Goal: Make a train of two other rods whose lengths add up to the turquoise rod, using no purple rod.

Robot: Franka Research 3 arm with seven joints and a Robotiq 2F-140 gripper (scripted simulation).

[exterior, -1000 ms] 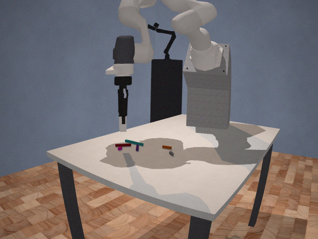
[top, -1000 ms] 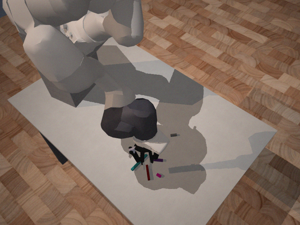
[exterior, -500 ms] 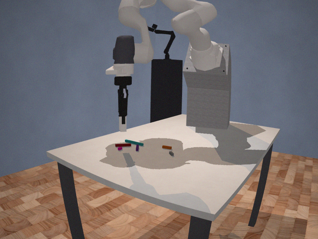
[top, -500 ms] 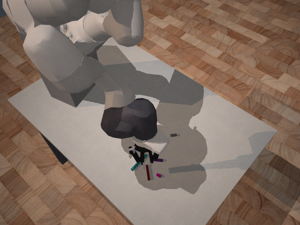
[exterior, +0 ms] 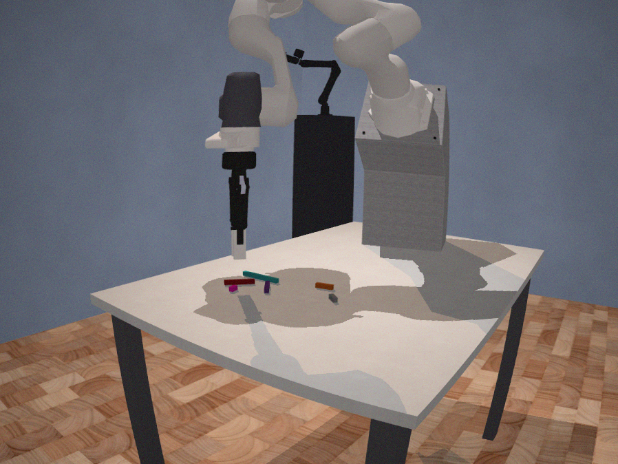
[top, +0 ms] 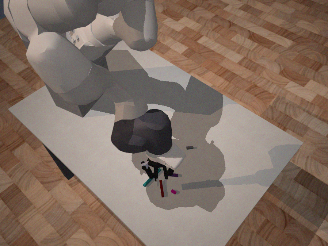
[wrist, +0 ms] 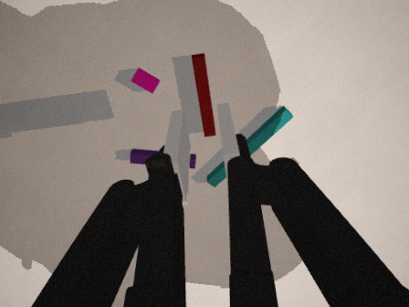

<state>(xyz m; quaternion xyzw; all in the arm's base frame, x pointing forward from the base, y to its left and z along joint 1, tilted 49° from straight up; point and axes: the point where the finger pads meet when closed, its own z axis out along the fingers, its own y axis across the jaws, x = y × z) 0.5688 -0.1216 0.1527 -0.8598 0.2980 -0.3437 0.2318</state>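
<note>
The red rod lies 9 cm below my hand. The rest, counted from my hand: magenta rod 9 cm below, 4 cm ahead, 3 cm to the left; then turquoise rod 9 cm below, 6 cm behind; then purple rod 9 cm below, 7 cm to the left, 2 cm behind.
</note>
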